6 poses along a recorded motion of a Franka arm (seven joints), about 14 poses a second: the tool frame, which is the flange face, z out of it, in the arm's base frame.
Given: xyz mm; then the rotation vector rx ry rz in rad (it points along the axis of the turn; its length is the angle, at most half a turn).
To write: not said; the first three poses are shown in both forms.
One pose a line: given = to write
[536.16, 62.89, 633.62, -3.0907, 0.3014, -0.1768] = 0.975, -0.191, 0.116, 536.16; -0.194, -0.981, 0.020, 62.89; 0.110, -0.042, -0.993, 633.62; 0, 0, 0, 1
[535.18, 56.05, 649.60, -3.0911, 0.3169, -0.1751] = 0.973, -0.201, 0.115, 535.18; -0.204, -0.979, 0.018, 56.05; 0.109, -0.041, -0.993, 649.60; 0, 0, 0, 1
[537.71, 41.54, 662.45, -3.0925, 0.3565, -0.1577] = 0.969, -0.226, 0.103, 537.71; -0.228, -0.974, 0.013, 41.54; 0.098, -0.036, -0.995, 662.45; 0, 0, 0, 1
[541.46, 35.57, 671.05, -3.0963, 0.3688, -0.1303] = 0.969, -0.234, 0.085, 541.46; -0.235, -0.972, 0.011, 35.57; 0.080, -0.030, -0.996, 671.05; 0, 0, 0, 1
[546.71, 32.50, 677.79, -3.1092, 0.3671, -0.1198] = 0.970, -0.232, 0.077, 546.71; -0.233, -0.973, -0.001, 32.50; 0.075, -0.017, -0.997, 677.79; 0, 0, 0, 1
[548.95, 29.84, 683.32, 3.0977, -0.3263, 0.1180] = 0.975, -0.209, 0.073, 548.95; -0.207, -0.978, -0.032, 29.84; 0.078, 0.016, -0.997, 683.32; 0, 0, 0, 1
